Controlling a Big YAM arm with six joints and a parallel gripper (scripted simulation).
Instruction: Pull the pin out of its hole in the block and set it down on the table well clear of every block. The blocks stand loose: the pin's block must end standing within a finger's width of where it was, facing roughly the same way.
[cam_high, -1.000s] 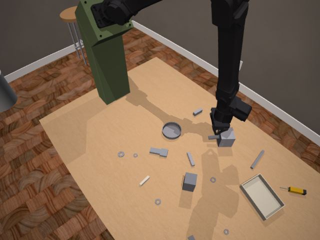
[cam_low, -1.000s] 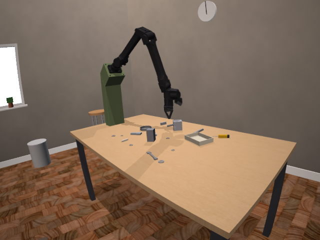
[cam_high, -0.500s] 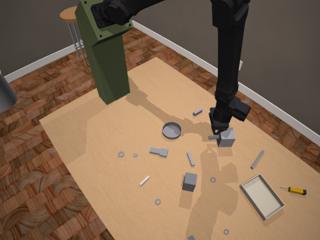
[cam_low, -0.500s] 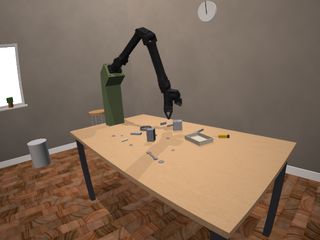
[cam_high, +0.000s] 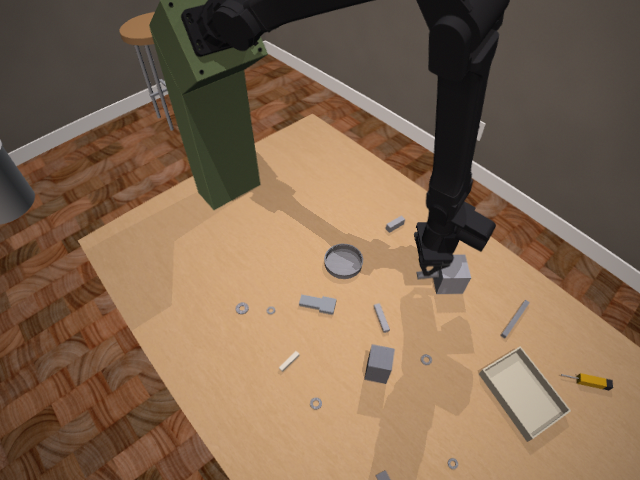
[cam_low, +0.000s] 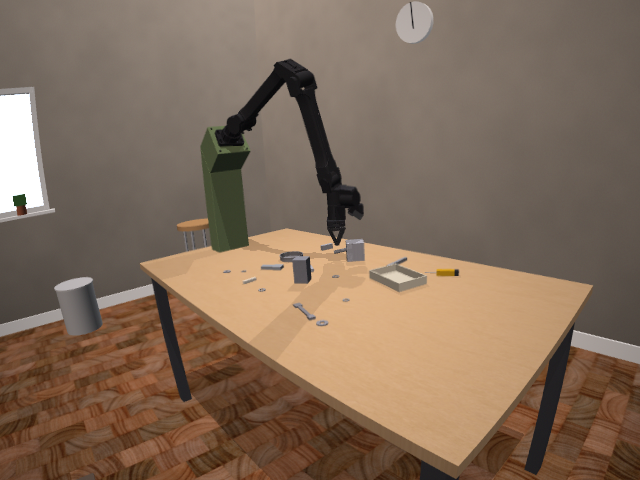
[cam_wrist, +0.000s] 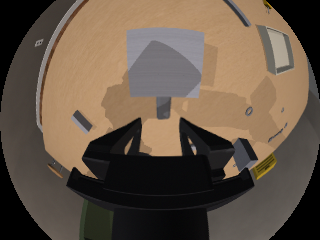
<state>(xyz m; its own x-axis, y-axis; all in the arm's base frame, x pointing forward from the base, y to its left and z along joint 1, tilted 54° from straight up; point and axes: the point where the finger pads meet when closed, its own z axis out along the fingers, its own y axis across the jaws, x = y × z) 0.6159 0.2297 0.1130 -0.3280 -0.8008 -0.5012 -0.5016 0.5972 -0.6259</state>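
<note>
My gripper is now 50 mm to the right of the light grey block, 30 mm short of it and 30 mm above it. Also, from my hand: round dish 150 mm behind, 130 mm to the right, 60 mm below; then long bar 210 mm ahead, 120 mm to the left, 70 mm below; then flat bar 140 mm to the right, 60 mm below, 30 mm ahead.
</note>
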